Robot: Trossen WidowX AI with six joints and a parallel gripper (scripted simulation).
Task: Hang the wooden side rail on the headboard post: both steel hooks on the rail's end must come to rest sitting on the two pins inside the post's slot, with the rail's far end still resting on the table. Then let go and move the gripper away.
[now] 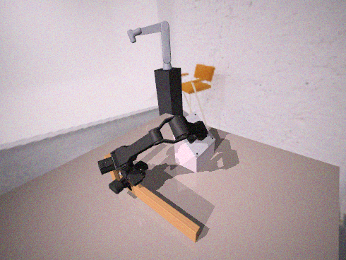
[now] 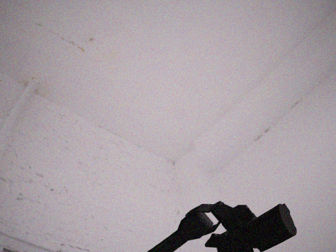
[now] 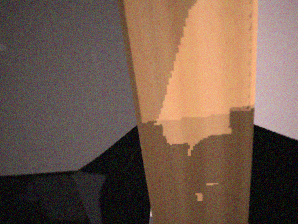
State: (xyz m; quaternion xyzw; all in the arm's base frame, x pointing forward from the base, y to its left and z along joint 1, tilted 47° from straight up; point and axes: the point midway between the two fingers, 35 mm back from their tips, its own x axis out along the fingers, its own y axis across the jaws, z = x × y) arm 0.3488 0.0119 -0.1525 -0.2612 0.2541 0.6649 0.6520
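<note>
The headboard post is 13 cm to the right of my gripper tip and 4 cm above it.
</note>
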